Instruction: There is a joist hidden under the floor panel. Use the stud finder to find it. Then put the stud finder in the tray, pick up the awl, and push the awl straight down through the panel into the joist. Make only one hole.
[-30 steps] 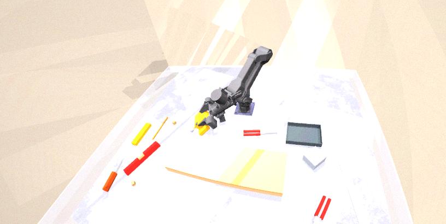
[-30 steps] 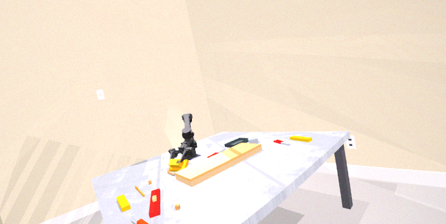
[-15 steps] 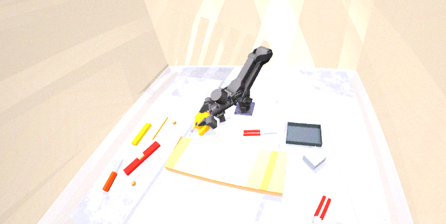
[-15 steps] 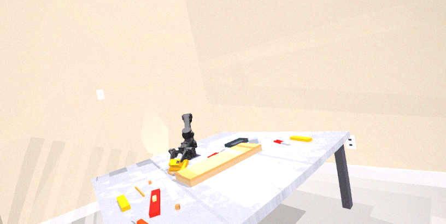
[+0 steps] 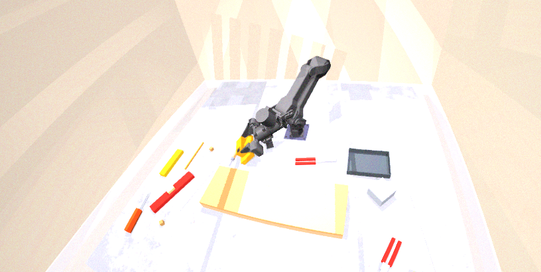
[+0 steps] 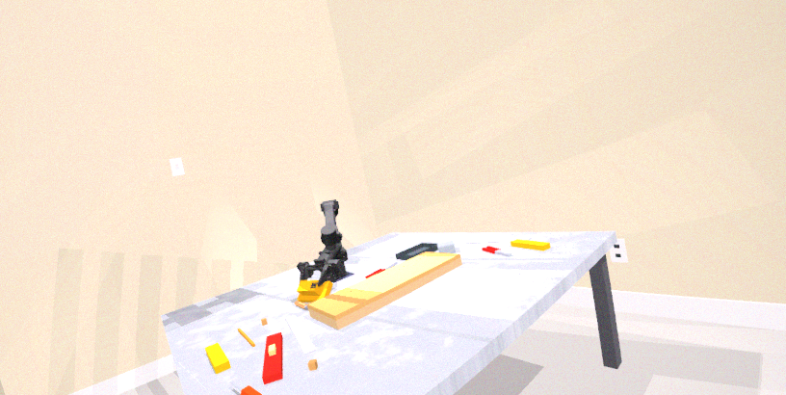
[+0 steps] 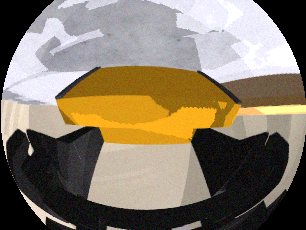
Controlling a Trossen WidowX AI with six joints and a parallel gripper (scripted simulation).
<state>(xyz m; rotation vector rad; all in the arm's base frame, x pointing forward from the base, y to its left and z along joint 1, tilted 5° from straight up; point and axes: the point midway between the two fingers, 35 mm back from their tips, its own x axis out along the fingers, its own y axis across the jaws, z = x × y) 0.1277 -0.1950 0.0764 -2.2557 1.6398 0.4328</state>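
Now: the stud finder 1 cm to the left of my gripper tip, 1 cm below it and 1 cm ahead of it. Round my gripper tip: square light 3 cm ahead, 1 cm above; thin orange stick 25 cm to the right, 6 cm below, 2 cm ahead; awl 5 cm below, 4 cm to the right, 2 cm ahead.
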